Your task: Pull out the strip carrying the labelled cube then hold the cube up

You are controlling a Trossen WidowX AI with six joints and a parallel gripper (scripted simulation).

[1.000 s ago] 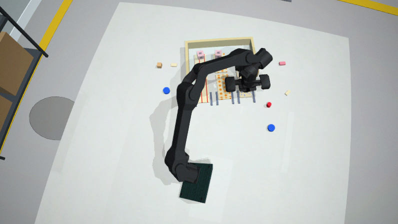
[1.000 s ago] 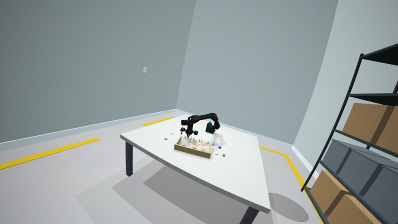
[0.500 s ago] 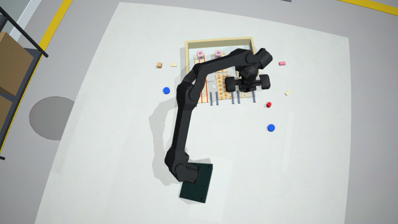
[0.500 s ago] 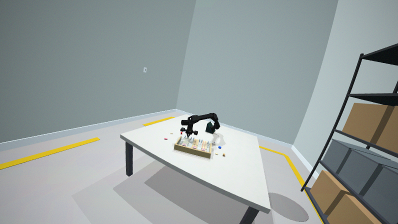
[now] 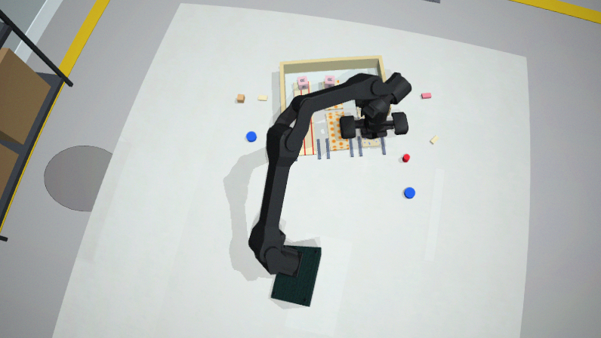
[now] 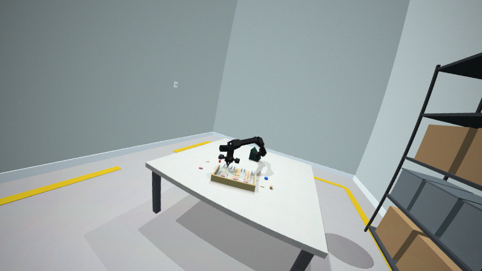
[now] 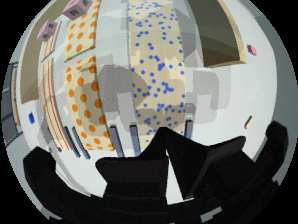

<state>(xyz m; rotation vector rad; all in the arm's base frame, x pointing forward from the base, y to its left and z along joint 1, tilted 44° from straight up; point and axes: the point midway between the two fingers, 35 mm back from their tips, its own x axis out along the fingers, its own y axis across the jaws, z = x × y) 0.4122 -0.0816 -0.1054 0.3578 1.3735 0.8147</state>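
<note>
Right now the red peg is 11 cm to the right of my gripper tip, 4 cm behind it and 1 cm above it. From my gripper tip the other things lie so: tan block: 42 cm to the left, 5 cm ahead; then pink block: 19 cm ahead, 15 cm to the right.
</note>
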